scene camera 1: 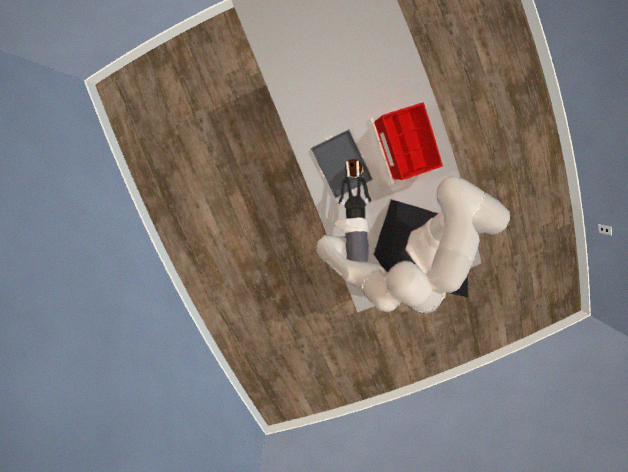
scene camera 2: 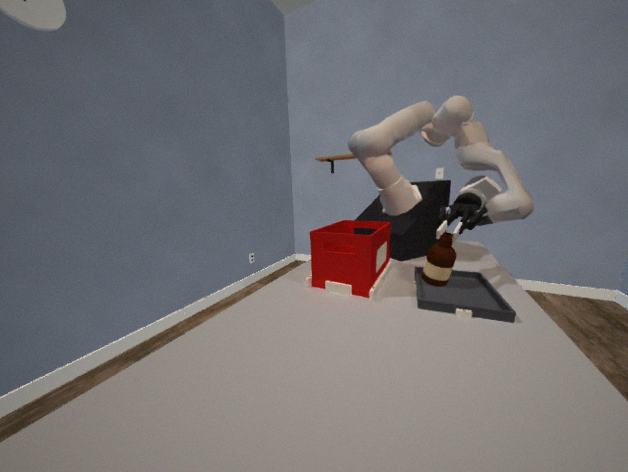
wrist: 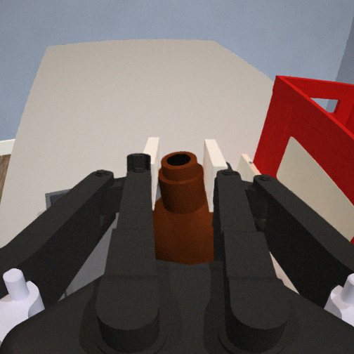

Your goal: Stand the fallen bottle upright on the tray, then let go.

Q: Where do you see a brown bottle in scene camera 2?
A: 441,257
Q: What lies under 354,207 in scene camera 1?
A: My gripper.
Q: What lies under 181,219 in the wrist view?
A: A brown bottle.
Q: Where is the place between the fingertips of my gripper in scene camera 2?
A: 445,236
